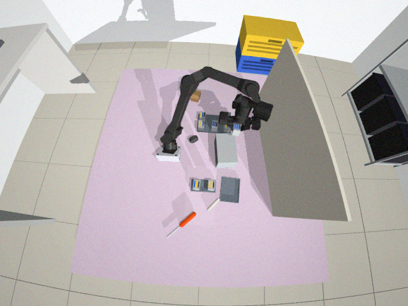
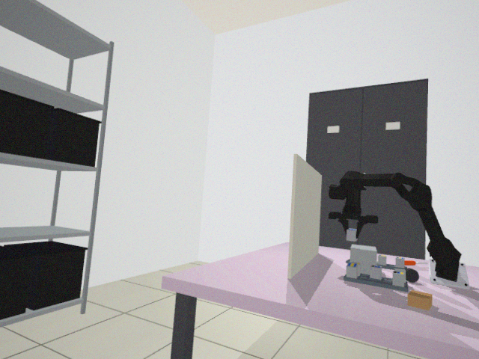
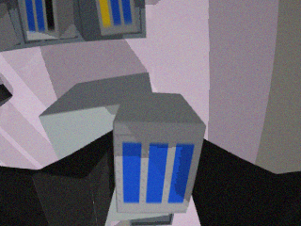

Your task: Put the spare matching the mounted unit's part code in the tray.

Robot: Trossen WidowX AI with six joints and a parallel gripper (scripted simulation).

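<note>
Now: the dark grey tray 27 cm to the right of my gripper tip, 14 cm below it and 3 cm ahead of it. The rest, counted from my gripper tip: grey mounted unit 9 cm below, 7 cm to the right, 3 cm behind; holder 28 cm to the right, 13 cm below, 11 cm behind; beige panel 21 cm ahead, 8 cm above, 3 cm to the right.
</note>
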